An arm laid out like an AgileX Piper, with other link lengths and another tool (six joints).
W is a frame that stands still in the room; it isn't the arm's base.
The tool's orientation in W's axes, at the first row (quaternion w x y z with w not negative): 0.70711 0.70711 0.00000 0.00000
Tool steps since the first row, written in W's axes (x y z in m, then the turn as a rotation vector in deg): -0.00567 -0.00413 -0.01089 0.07 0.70 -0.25; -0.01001 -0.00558 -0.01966 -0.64 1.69 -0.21; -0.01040 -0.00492 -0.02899 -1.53 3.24 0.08; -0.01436 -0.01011 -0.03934 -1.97 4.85 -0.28
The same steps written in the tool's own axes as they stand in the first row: -0.00567 -0.01089 0.00413 0.07 -0.25 -0.70; -0.01001 -0.01966 0.00558 -0.64 -0.21 -1.69; -0.01040 -0.02899 0.00492 -1.53 0.08 -3.24; -0.01436 -0.03934 0.01011 -1.97 -0.28 -4.85
